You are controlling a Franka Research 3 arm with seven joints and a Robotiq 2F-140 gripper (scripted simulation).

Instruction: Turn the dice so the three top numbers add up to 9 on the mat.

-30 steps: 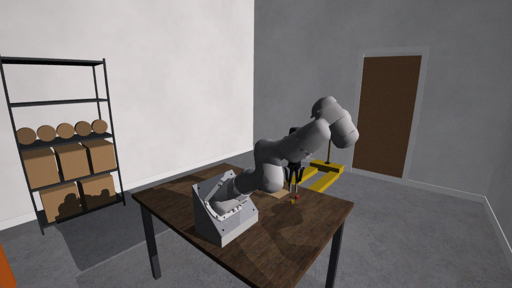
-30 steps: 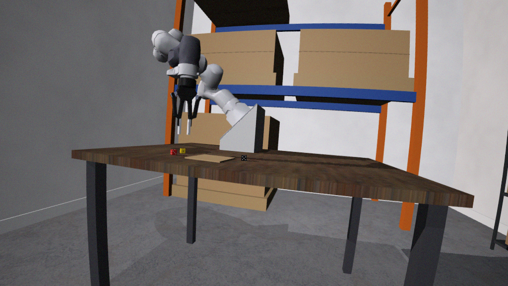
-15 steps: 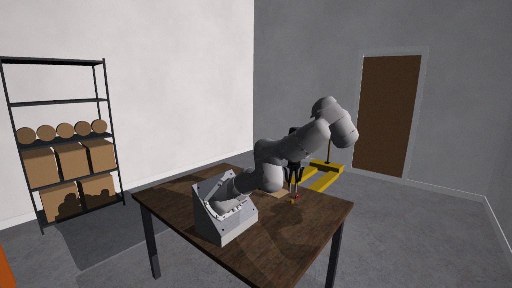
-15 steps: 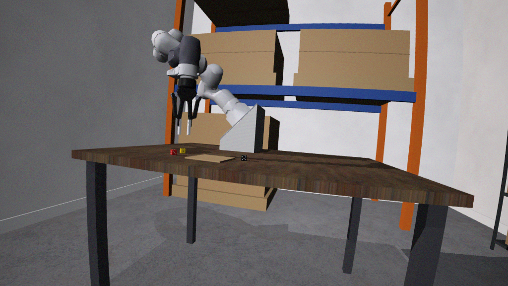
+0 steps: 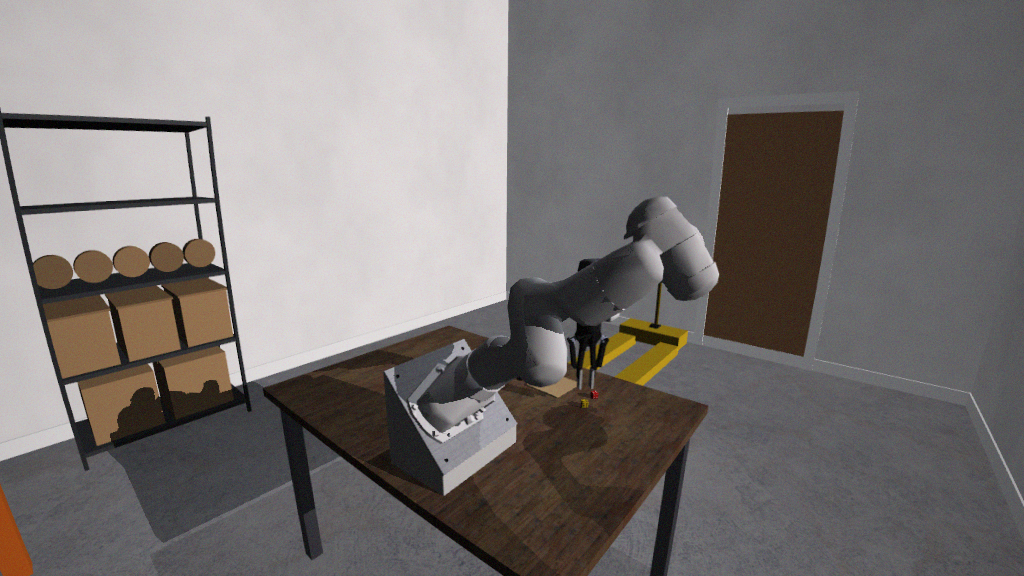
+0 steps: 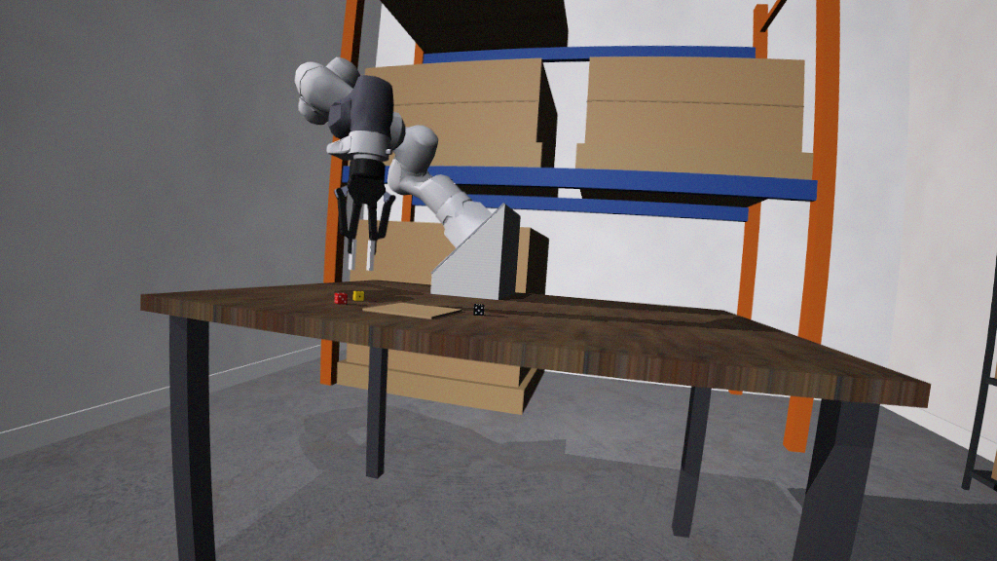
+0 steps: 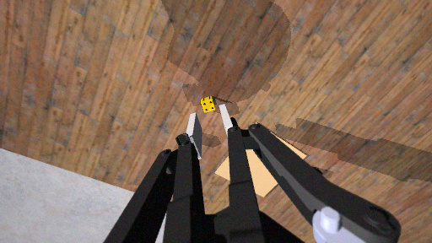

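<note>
The yellow die is 90 mm below my hand. Also, from my hand: red die (90 mm below, 70 mm ahead, 10 mm to the right); then black die (270 mm to the left, 90 mm below, 60 mm ahead); then tan mat (150 mm to the left, 100 mm below, 90 mm ahead).
</note>
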